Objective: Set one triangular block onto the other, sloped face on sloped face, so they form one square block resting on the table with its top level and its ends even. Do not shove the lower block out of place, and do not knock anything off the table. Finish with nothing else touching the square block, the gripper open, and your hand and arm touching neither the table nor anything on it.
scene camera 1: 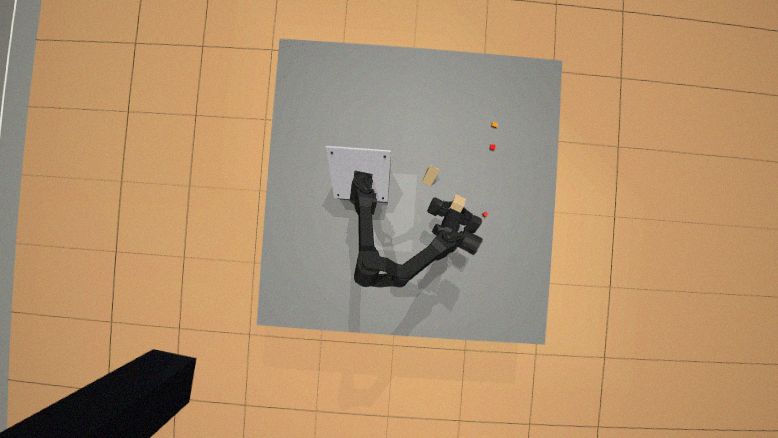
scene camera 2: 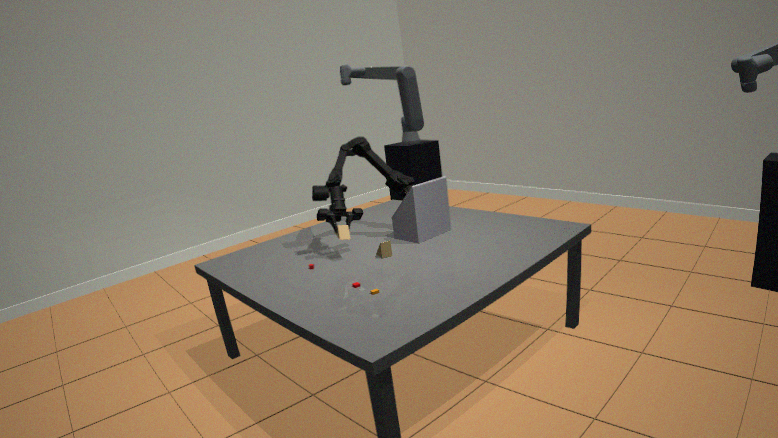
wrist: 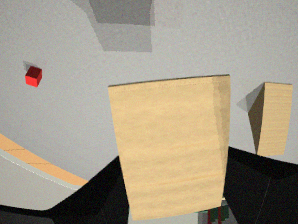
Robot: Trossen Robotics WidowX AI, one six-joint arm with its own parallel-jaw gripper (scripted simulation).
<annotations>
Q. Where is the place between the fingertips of the gripper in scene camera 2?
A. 342, 232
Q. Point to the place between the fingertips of the gripper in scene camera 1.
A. At 457, 204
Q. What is the gripper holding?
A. A tan triangular block.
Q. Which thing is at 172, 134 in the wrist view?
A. A tan triangular block.
</annotations>
